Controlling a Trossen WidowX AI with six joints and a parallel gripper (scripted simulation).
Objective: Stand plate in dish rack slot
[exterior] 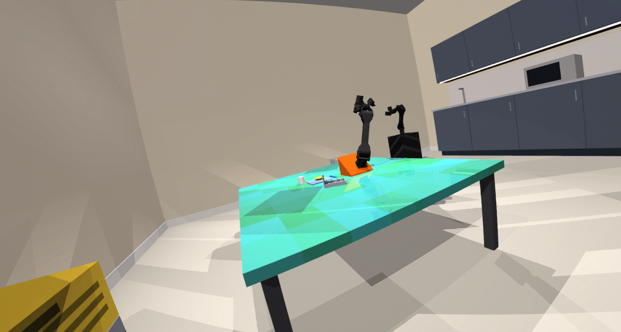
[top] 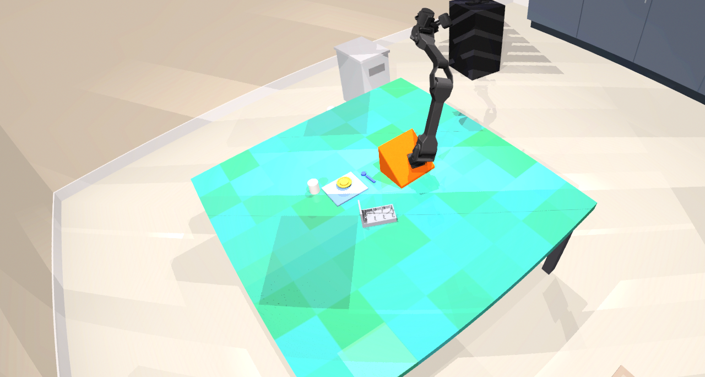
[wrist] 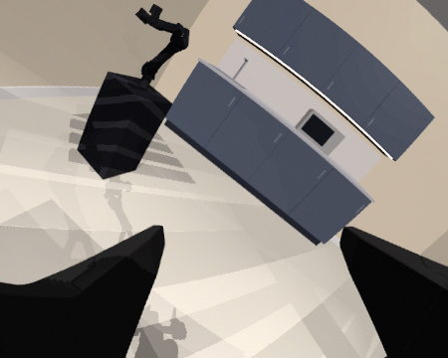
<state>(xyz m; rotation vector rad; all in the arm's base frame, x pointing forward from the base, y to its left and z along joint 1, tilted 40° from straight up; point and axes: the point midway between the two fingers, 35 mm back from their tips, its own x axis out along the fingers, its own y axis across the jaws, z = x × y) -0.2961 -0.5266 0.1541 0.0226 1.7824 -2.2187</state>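
Now: the yellow plate 680 mm ahead of my gripper tip, 240 mm to the left of it and 450 mm below it. The rest, counted from my gripper tip: grey dish rack 650 mm ahead, 470 mm to the left, 440 mm below; then blue spoon 580 mm ahead, 240 mm to the left, 460 mm below; then pale blue mat 690 mm ahead, 260 mm to the left, 460 mm below.
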